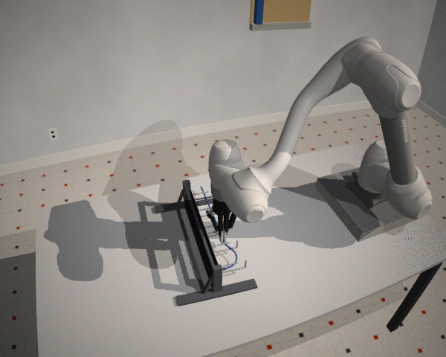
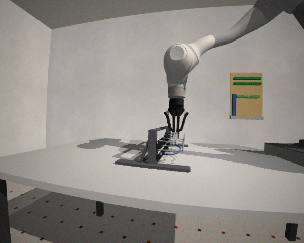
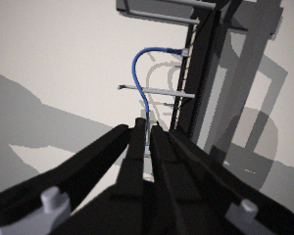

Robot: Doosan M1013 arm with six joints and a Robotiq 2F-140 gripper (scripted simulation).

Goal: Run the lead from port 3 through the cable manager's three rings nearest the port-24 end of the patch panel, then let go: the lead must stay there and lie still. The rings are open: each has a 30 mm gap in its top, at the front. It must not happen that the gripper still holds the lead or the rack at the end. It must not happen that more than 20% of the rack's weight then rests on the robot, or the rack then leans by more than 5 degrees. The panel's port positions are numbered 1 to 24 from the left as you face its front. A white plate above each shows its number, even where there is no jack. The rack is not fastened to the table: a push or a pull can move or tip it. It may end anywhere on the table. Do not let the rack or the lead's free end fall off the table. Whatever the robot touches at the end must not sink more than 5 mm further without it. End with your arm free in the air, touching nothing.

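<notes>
My hand is 7 cm short of the dark rack, 6 cm to the left of it and 2 cm above it.
</notes>
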